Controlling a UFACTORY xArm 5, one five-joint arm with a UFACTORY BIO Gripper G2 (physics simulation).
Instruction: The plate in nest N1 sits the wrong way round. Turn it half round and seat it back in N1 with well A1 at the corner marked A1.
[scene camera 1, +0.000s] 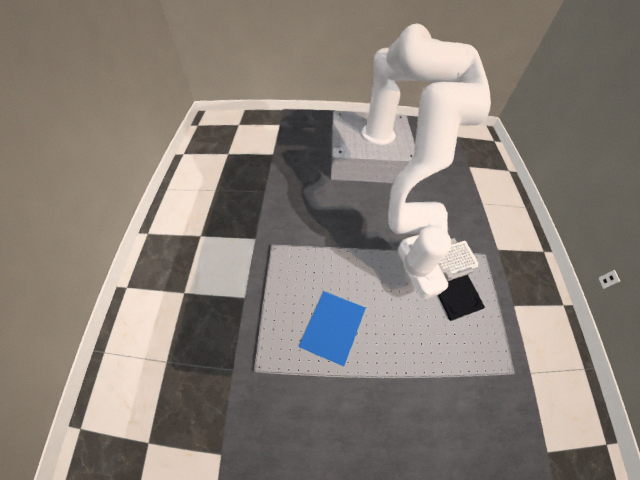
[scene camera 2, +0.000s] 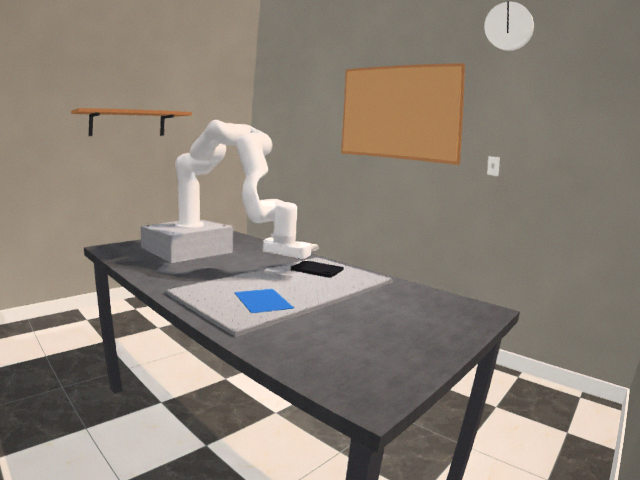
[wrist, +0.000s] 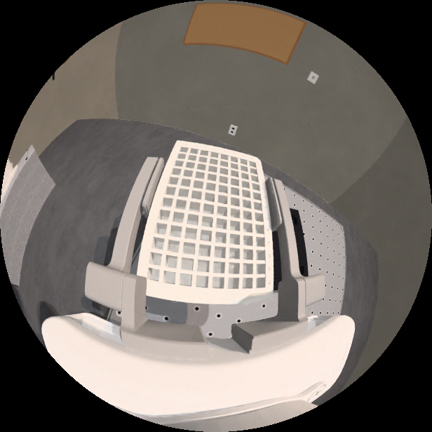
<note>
In view: the gripper (scene camera 1: 463, 255), a white well plate (scene camera 1: 459, 257), a black nest (scene camera 1: 460, 294) and a blue rectangle (scene camera 1: 331, 331).
The white well plate is seen too in the wrist view (wrist: 207, 240). The gripper is seen too in the wrist view (wrist: 216, 171). The black nest also shows in the wrist view (wrist: 299, 237).
</note>
